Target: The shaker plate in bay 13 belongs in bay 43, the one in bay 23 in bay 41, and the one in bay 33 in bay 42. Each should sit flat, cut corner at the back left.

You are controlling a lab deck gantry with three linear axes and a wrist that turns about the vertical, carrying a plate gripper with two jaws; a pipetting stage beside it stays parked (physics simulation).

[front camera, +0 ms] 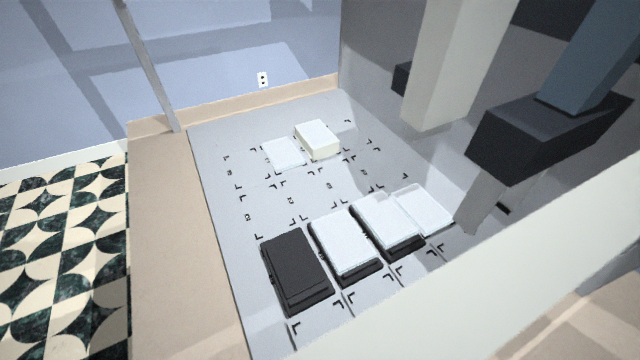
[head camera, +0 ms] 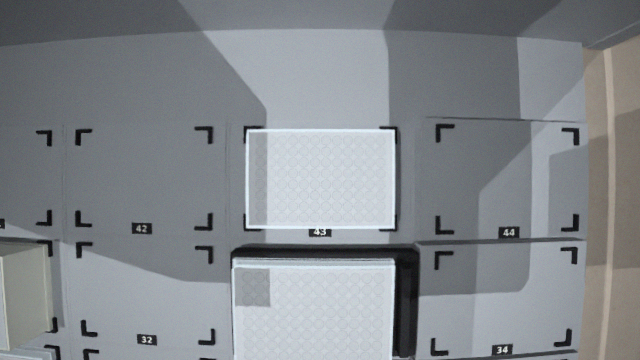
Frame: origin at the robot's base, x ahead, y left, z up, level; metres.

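Where they show: gripper, between the fingertips: (front camera: 481, 215); robot's base, origin of its link: (front camera: 225, 158).
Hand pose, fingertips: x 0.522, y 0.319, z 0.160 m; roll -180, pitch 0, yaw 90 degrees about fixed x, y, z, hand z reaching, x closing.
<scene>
Each offset is from my fingertips to the top centre of the thing. "spot": to the spot under its first point.
A clear shaker plate {dx -0.130, dy +0.045, dz -0.146 m} (front camera: 422, 207) (head camera: 325, 180) lies flat inside the corner marks of bay 43; its cut corner is too faint to tell. A second plate {dx -0.135, dy -0.061, dz -0.123 m} (front camera: 385, 220) (head camera: 315, 320) sits on the black shaker in bay 33. A third plate {dx -0.131, dy -0.168, dz -0.123 m} (front camera: 345, 240) sits on the black shaker in bay 23. The black shaker in bay 13 {dx -0.126, dy -0.275, dz -0.129 m} (front camera: 295, 267) carries no plate. Bay 42 {spot: dx -0.290, dy +0.048, dz -0.160 m} (head camera: 145, 175) holds no plate; bay 41 shows partly at the left edge of the head view. My gripper (front camera: 486, 220) is open and empty, raised beyond bay 43 in the front view; its jaws do not show in the head view.
A cream box {dx -0.458, dy -0.062, dz -0.118 m} (front camera: 317, 137) (head camera: 27, 295) stands in bay 31. Another clear plate {dx -0.458, dy -0.169, dz -0.146 m} (front camera: 283, 154) lies beside it in bay 21. The pale pipetting stage (front camera: 447, 65) hangs beside my gripper. A grey post (front camera: 150, 70) stands at the deck's far left corner in the front view.
</scene>
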